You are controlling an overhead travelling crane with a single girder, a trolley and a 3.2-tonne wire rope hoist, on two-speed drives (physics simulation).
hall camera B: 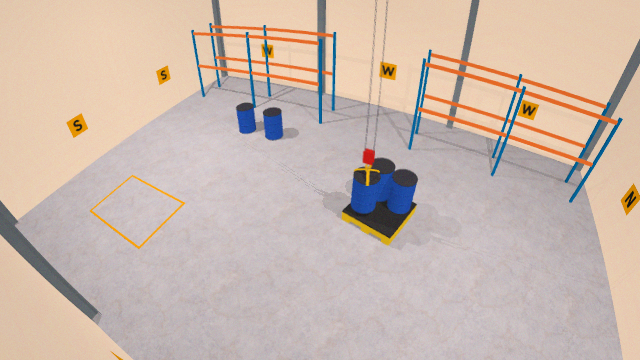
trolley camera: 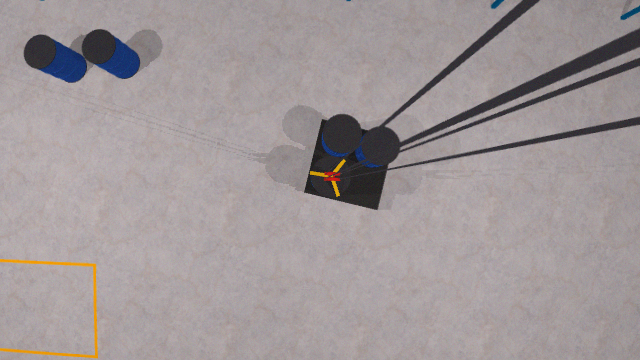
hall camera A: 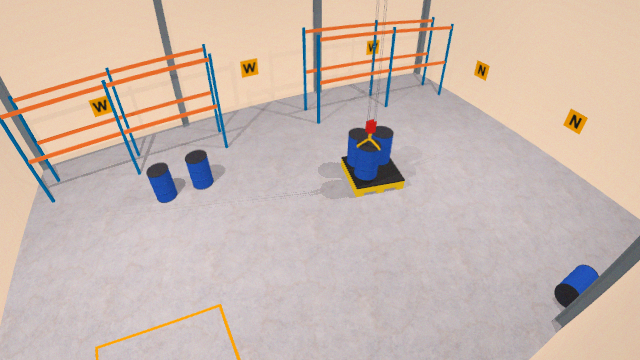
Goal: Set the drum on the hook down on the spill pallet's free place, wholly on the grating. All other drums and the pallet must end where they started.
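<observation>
My gripper (hall camera A: pixel 369 146) (hall camera B: pixel 367 173) (trolley camera: pixel 331 176), a yellow three-armed clamp below the red hook block, is shut on a blue drum (hall camera A: pixel 366 165) (hall camera B: pixel 363 195) (trolley camera: pixel 321 186) with a dark lid. The drum is upright, low over the left front part of the spill pallet's black grating (hall camera A: pixel 392 177) (hall camera B: pixel 387 225) (trolley camera: pixel 360 192); any small gap under it cannot be told. Two blue drums stand close behind on the pallet: one (hall camera A: pixel 354 150) (hall camera B: pixel 385 187) (trolley camera: pixel 342 134) directly behind, the other (hall camera A: pixel 385 150) (hall camera B: pixel 401 195) (trolley camera: pixel 380 146) at the back right. Bare grating shows at the front right.
Two standing drums (hall camera A: pixel 162 184) (hall camera A: pixel 199 171) are left of the pallet, and a lying drum (hall camera A: pixel 582 280) is at the right of hall camera A. Orange-beamed racks stand along the W wall. A yellow-orange floor outline (hall camera B: pixel 115 229) lies at the left in hall camera B.
</observation>
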